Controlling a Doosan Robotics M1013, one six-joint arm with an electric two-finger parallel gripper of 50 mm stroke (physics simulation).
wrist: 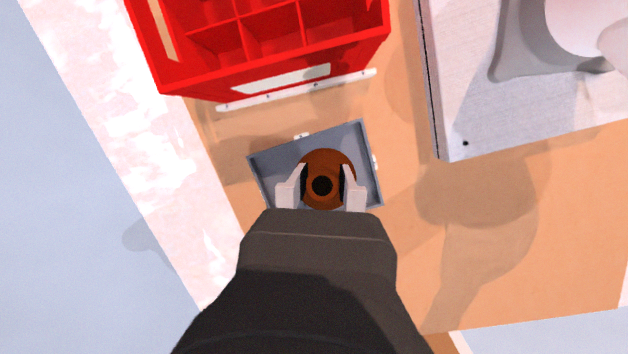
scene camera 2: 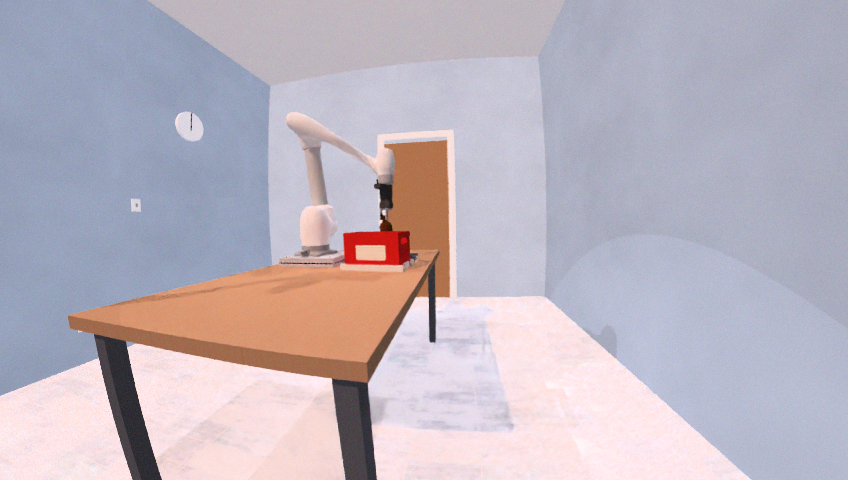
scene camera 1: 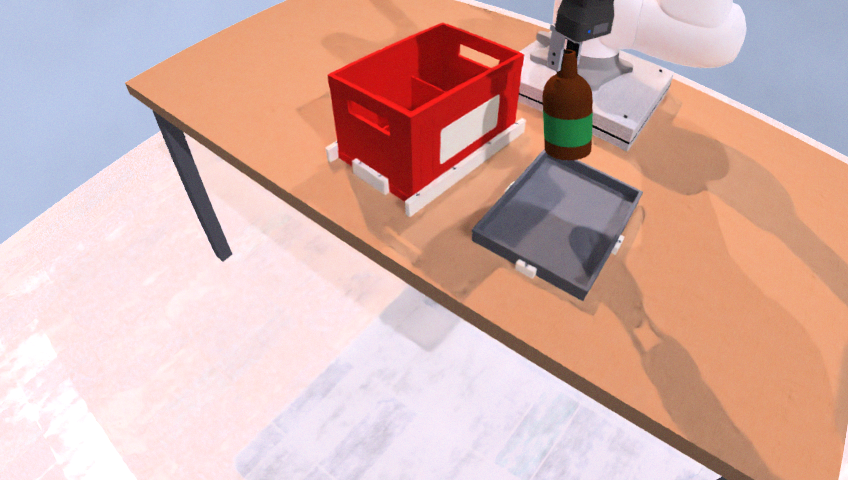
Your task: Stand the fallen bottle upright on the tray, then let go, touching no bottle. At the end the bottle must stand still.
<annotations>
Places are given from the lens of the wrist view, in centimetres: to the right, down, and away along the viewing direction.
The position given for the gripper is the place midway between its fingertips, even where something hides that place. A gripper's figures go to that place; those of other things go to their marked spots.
gripper (wrist: 323,175): 1, 0, 17
brown bottle (wrist: 322,184): 1, 1, 15
</annotations>
